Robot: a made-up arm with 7 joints.
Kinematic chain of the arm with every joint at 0, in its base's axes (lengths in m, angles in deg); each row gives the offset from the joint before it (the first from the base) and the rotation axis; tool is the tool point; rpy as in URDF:
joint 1: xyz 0 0 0.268 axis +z
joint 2: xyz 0 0 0 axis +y
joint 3: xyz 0 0 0.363 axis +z
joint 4: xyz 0.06 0 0 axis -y
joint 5: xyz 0.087 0 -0.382 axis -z
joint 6: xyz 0 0 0 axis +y
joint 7: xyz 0.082 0 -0.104 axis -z
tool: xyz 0 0 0 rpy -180 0 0
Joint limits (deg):
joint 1: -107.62..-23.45
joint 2: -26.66..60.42
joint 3: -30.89..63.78
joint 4: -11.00..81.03
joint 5: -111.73..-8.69
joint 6: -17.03..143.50
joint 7: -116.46..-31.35
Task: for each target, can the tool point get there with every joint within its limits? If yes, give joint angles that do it. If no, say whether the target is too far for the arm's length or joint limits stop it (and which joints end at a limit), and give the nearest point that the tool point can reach.
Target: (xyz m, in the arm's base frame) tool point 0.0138 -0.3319 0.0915
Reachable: yes | joints -54.82 25.93 -21.62 31.12 -59.91 62.08 -102.04
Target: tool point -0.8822 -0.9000 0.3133
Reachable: no: too far | nearest point -0.4661 -0.5571 0.2951 | short by 0.539 m
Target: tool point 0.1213 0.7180 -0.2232
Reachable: no: joint limits stop it (at a limit: joint 1, joint 2, joint 5) | nearest point 0.2221 0.3184 0.1006 | short by 0.524 m
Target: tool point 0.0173 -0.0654 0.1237
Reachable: yes | joints -63.21 37.57 37.36 3.53 -53.68 102.83 -68.58
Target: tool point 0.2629 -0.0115 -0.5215
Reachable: no: joint limits stop it (at a limit: joint 1, joint 2, joint 5) | nearest point 0.2874 -0.0634 -0.1234 | short by 0.402 m
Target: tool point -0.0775 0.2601 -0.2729
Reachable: no: joint limits stop it (at a limit: joint 1, joint 2, joint 5) | nearest point 0.0819 0.1136 -0.0059 | short by 0.344 m
